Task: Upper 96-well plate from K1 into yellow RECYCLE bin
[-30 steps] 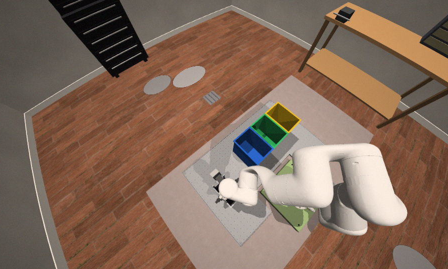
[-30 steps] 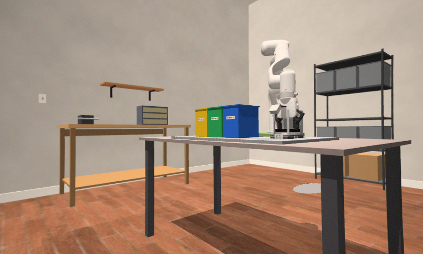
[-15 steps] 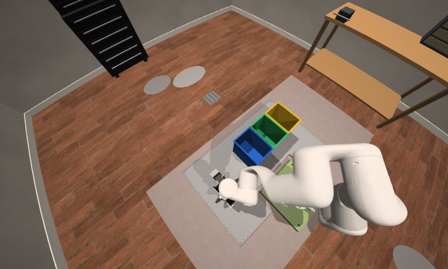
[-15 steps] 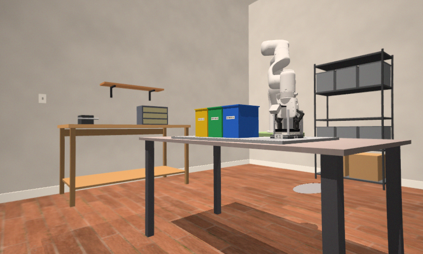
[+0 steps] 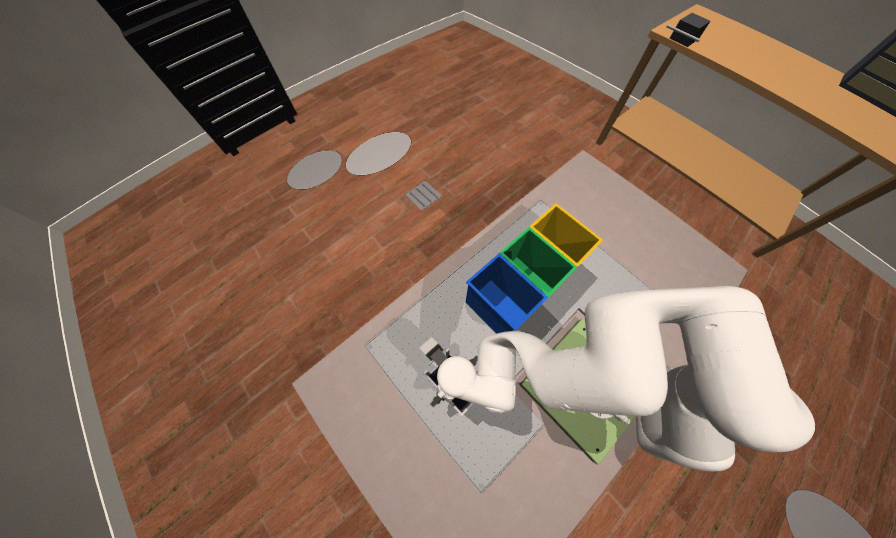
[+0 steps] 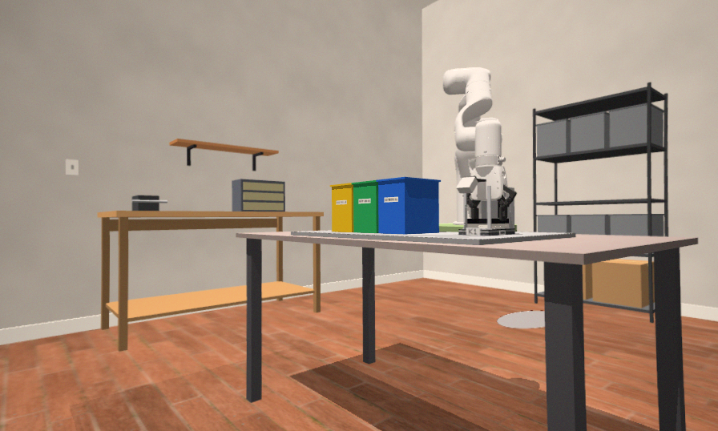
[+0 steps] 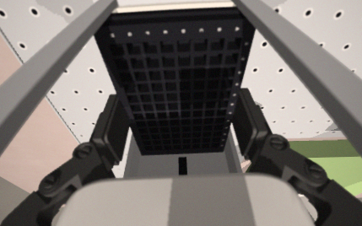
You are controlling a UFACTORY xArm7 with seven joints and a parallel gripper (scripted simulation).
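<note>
My gripper is now 10 mm above the black 96-well plate. From my hand the other things lie so: green bin 390 mm to the right, 60 mm ahead, 40 mm above; then white plate 20 mm below; then blue bin 260 mm to the right, 70 mm ahead, 40 mm above.
</note>
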